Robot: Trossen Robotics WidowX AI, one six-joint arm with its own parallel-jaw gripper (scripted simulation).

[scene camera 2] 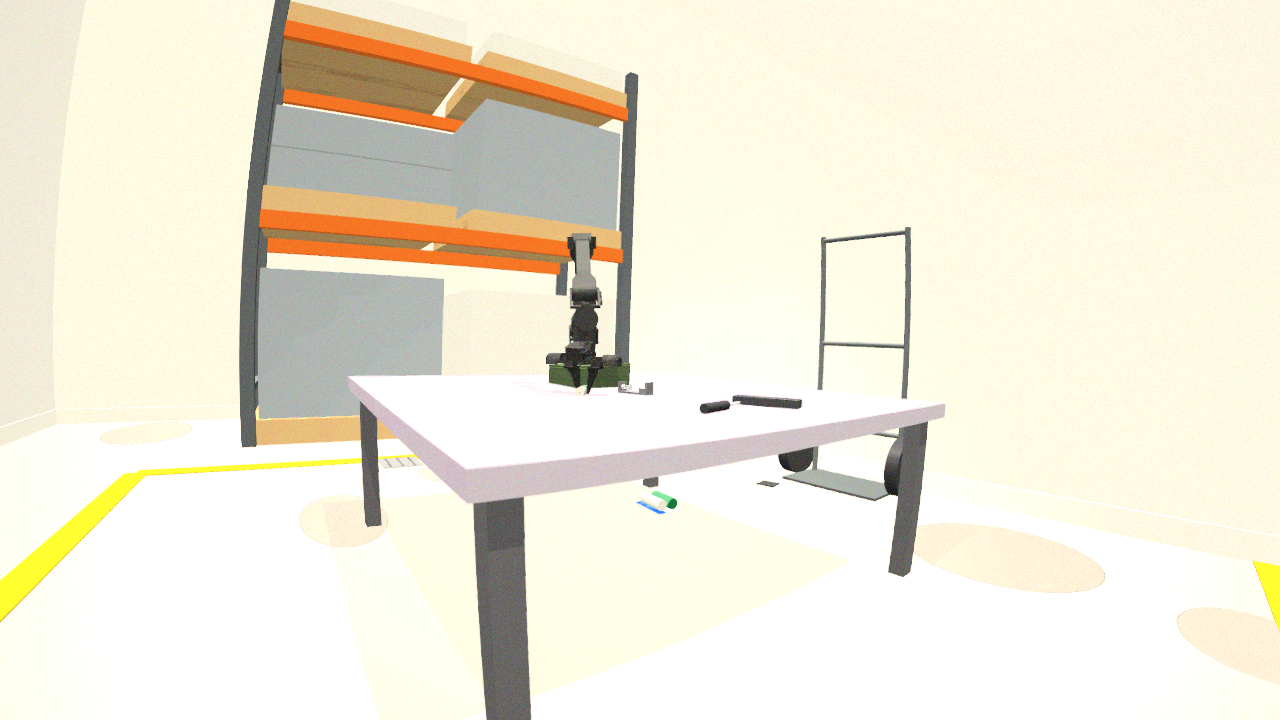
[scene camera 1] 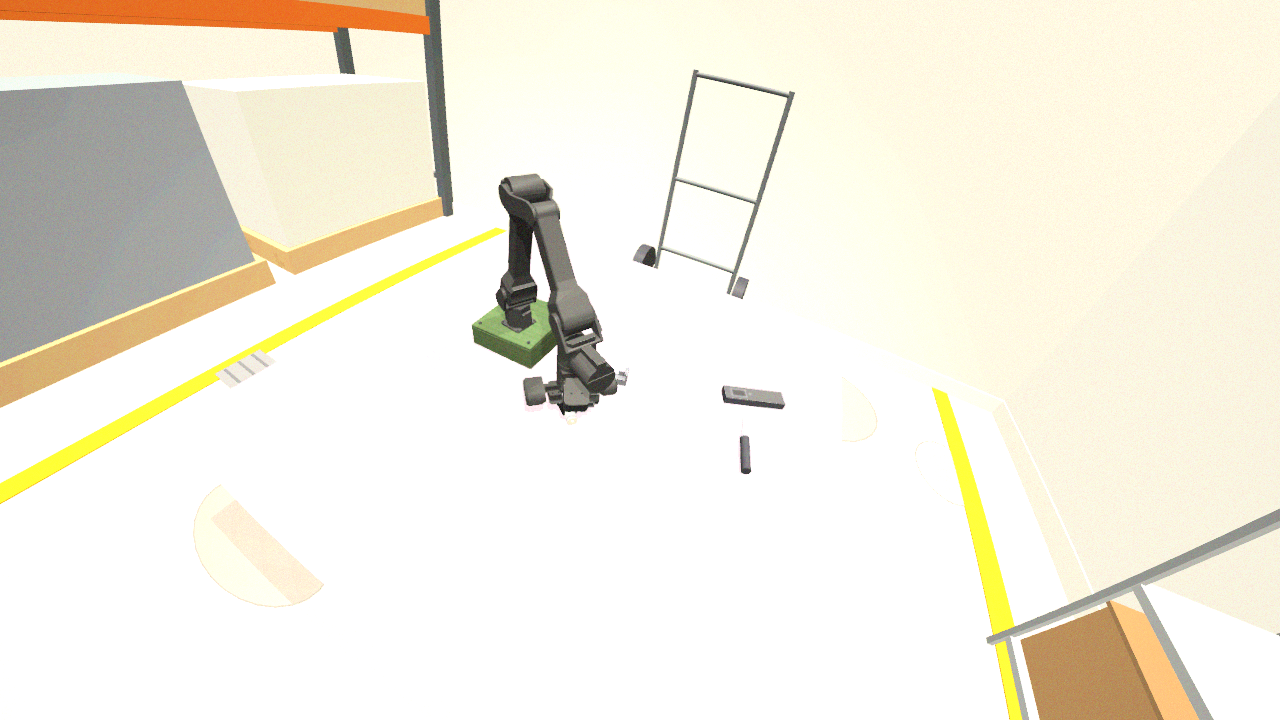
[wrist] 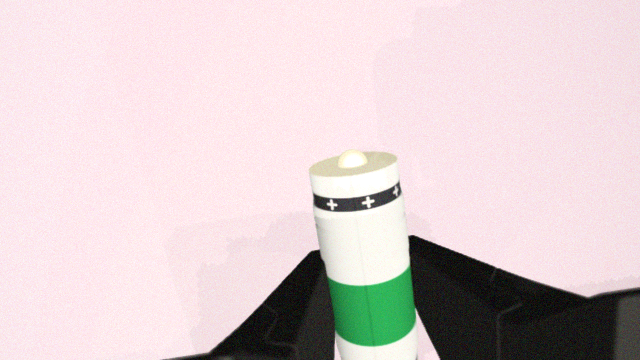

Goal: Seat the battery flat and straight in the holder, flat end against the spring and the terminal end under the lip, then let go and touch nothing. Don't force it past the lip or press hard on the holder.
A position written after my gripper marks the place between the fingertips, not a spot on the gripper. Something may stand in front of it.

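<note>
Scene camera 1 shows my gripper (scene camera 1: 569, 413) and a dark remote-like block (scene camera 1: 754, 397). In scene camera 2 you get my gripper again (scene camera 2: 583, 393), and the dark remote-like block (scene camera 2: 755, 400) is there too. The wrist view shows a battery (wrist: 359, 210), and my gripper (wrist: 363, 257) is in that one as well.
</note>
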